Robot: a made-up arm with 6 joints. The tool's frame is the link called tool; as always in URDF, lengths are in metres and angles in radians. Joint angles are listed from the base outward. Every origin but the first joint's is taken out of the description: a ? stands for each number. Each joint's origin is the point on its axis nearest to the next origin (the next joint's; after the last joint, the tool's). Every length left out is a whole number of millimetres.
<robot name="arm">
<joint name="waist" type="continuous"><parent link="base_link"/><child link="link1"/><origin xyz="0.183 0.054 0.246" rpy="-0.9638 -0.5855 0.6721"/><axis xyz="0 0 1"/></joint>
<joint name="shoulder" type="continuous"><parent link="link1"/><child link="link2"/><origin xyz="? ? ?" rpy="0 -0.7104 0"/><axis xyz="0 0 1"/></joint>
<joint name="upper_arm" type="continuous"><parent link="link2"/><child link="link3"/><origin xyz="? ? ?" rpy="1.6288 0.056 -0.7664"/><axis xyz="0 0 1"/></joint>
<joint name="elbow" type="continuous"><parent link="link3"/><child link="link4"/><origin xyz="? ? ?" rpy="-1.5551 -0.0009 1.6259"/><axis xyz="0 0 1"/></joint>
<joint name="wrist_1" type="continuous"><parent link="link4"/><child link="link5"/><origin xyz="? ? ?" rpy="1.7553 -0.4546 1.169"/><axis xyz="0 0 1"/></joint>
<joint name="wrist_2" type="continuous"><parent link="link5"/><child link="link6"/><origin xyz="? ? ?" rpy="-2.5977 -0.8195 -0.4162"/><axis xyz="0 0 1"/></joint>
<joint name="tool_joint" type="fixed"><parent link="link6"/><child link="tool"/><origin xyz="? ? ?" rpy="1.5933 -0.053 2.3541"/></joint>
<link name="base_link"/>
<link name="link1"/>
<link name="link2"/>
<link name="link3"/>
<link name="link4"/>
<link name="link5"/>
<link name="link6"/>
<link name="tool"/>
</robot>
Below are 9 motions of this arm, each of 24 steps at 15 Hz.
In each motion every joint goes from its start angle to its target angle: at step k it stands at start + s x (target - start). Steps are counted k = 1, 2, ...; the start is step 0. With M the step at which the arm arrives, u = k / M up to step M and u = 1 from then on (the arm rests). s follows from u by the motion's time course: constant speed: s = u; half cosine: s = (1 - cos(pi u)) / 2; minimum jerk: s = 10 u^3 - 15 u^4 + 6 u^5.
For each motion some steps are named. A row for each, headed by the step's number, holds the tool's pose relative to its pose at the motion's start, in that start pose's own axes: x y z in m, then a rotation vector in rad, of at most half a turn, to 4 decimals.
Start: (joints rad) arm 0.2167 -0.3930 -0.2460 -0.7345 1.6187 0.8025
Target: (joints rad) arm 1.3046 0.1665 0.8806 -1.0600 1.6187 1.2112
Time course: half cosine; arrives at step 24
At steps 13, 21, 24:
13: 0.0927 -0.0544 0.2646 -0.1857 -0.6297 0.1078
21: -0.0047 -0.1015 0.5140 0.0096 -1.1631 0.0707
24: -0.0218 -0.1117 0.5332 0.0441 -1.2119 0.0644

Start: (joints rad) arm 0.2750 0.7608 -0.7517 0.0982 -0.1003 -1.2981
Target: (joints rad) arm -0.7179 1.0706 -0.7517 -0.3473 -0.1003 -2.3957
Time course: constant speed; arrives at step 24
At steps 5, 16, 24:
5: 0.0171 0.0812 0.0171 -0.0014 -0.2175 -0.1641
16: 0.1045 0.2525 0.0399 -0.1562 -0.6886 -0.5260
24: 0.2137 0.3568 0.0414 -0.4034 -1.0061 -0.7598

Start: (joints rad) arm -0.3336 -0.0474 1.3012 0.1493 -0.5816 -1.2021
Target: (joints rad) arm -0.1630 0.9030 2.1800 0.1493 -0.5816 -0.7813
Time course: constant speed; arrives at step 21
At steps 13, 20, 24:
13: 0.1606 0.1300 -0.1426 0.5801 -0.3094 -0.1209
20: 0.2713 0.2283 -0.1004 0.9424 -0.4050 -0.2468
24: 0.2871 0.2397 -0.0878 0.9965 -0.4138 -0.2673

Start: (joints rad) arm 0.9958 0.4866 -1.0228 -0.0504 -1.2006 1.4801
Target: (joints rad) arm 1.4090 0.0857 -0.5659 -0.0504 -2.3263 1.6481
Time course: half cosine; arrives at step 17
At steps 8, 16, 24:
8: -0.0600 0.1579 -0.0774 0.0039 0.2637 0.3567
16: -0.2246 0.2853 -0.1996 -0.0561 0.6899 0.7478
24: -0.2280 0.2866 -0.2015 -0.0573 0.6975 0.7536

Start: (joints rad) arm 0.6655 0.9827 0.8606 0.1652 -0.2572 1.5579
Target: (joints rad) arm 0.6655 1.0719 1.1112 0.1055 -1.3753 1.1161
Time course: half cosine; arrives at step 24
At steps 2, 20, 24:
2: -0.0014 0.0067 -0.0021 0.0058 -0.0011 0.0154
20: -0.2410 0.3024 -0.0665 0.3633 -0.0210 0.8097
24: -0.2684 0.3142 -0.0686 0.3923 -0.0158 0.8638

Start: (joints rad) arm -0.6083 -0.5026 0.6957 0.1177 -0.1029 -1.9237
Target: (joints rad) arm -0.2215 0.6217 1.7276 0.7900 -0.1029 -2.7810
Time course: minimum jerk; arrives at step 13
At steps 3, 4, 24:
3: -0.0326 -0.0336 -0.0407 0.0123 -0.1632 0.0540
4: -0.0612 -0.0617 -0.0907 0.0215 -0.3398 0.0947
24: -0.0027 0.0948 -0.5486 -0.2599 -1.7716 -0.2914

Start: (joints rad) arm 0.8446 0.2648 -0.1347 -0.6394 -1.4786 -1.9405
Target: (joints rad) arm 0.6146 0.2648 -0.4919 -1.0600 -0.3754 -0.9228
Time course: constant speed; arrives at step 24
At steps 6, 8, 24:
6: -0.0193 -0.0740 -0.0270 0.1838 0.1670 0.1174
8: -0.0245 -0.0946 -0.0414 0.2403 0.2169 0.1605
24: -0.0480 -0.1540 -0.2289 0.5639 0.4698 0.5555

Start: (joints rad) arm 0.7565 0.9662 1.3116 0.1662 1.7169 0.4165
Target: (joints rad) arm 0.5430 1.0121 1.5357 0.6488 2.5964 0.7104
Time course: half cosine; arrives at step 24
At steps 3, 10, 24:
3: 0.0002 -0.0128 -0.0029 -0.0407 0.0104 0.0112
10: 0.0125 -0.1163 -0.0059 -0.3896 0.0857 0.1171
24: 0.0845 -0.2262 0.0592 -1.0002 0.1339 0.3548

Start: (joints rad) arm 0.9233 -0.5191 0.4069 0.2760 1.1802 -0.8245
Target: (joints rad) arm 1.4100 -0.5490 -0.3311 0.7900 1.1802 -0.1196
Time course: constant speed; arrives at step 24
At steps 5, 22, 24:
5: -0.0046 0.0023 0.0060 0.1948 0.1064 0.1368
22: -0.0222 -0.0533 -0.0233 0.4958 0.3863 0.9294
24: -0.0210 -0.0633 -0.0333 0.4840 0.4046 1.0418

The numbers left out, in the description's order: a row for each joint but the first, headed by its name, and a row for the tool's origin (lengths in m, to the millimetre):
shoulder: -0.037 0.023 0
upper_arm: -0.099 0.014 0
elbow: -0.031 -0.032 0
wrist_1: -0.146 0.038 0
wrist_2: -0.111 0.398 0
tool: 0.027 0.06 0

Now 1 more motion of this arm.
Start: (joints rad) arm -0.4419 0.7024 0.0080 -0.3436 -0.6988 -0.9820
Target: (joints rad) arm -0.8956 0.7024 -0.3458 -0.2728 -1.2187 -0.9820
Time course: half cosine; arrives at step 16
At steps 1, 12, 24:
1: -0.0003 0.0032 0.0020 -0.0003 0.0061 -0.0084
12: 0.1263 0.2703 0.1501 0.0216 0.4981 -0.7767
24: 0.1745 0.3030 0.1666 0.0364 0.5766 -0.9143

